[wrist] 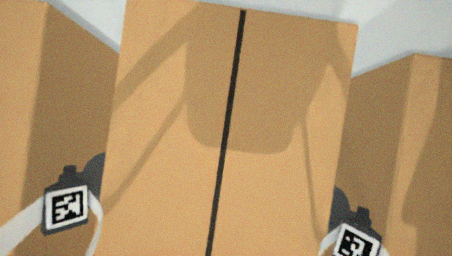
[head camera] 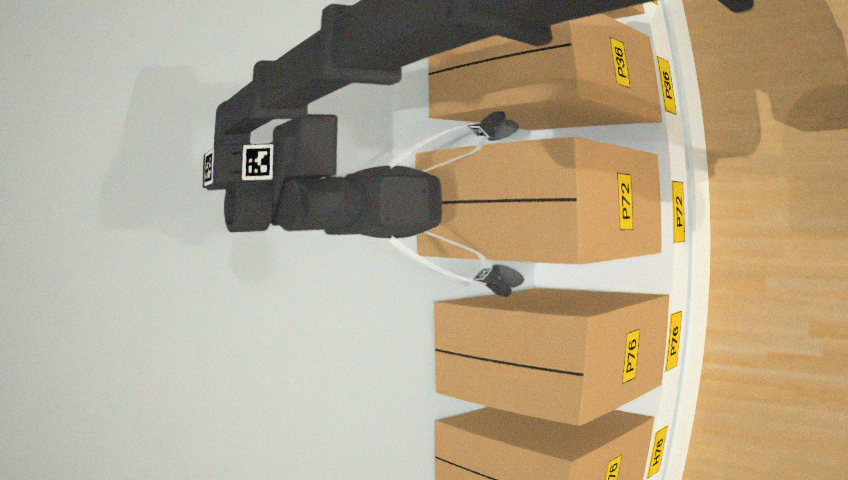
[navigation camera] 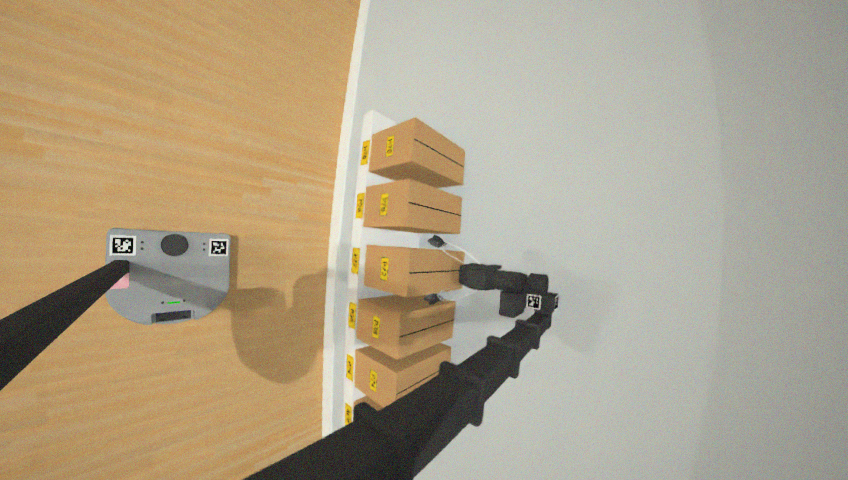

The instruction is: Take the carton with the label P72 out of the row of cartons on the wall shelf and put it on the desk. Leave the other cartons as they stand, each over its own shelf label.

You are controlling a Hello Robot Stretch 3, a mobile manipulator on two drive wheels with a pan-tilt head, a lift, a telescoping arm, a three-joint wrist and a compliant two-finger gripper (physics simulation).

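Places are measured from the robot's base along level axes (x ahead, y left, z up), in millimetres.
Pixels of known places: robot's base, origin of the base link: (navigation camera: 175, 243).
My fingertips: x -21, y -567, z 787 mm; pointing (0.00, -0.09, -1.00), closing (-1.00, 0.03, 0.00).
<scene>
For each thing: its top centre in the pictures, then the offset to it from my fingertips. "pt": a spot on its surface instead. Level surfaces: height alone.
- P72 carton, middle of its top: (head camera: 486, 201) (navigation camera: 441, 271) 0 mm ahead, 14 mm left, 58 mm up
- white wall shelf, its level: 142 mm down
- yellow P72 shelf label, surface spot: (head camera: 678, 211) pt 14 mm ahead, 149 mm left, 156 mm down
- P36 carton, middle of its top: (head camera: 493, 58) (navigation camera: 430, 327) 163 mm back, 22 mm left, 38 mm up
- P76 carton, middle of its top: (head camera: 502, 362) (navigation camera: 438, 209) 174 mm ahead, 15 mm left, 38 mm up
- further carton, surface spot: (head camera: 511, 440) pt 278 mm ahead, 22 mm left, 26 mm up
- wooden floor, its level: 786 mm down
The P72 carton (head camera: 606, 169) (navigation camera: 386, 252) (wrist: 275, 200) is brown with a black line along its top. My gripper (head camera: 502, 202) (navigation camera: 435, 269) (wrist: 217, 188) is shut on it from above. In the wrist view the finger pads press on its two long sides and are partly hidden by its edges. The carton is level and appears raised slightly above the white wall shelf (head camera: 601, 276) (navigation camera: 395, 237), still over the yellow P72 shelf label (head camera: 678, 211). The P36 carton (head camera: 595, 89) and the P76 carton (head camera: 505, 368) stand on either side. The desk does not show.
Both neighbouring cartons are close to my fingers, with narrow gaps. A further carton (head camera: 511, 440) stands beyond P76. My telescoping arm (head camera: 368, 41) (navigation camera: 416, 410) reaches over the row and hides part of it. The wall is behind the row. My base (navigation camera: 205, 270) stands on the wooden floor (navigation camera: 178, 118).
</scene>
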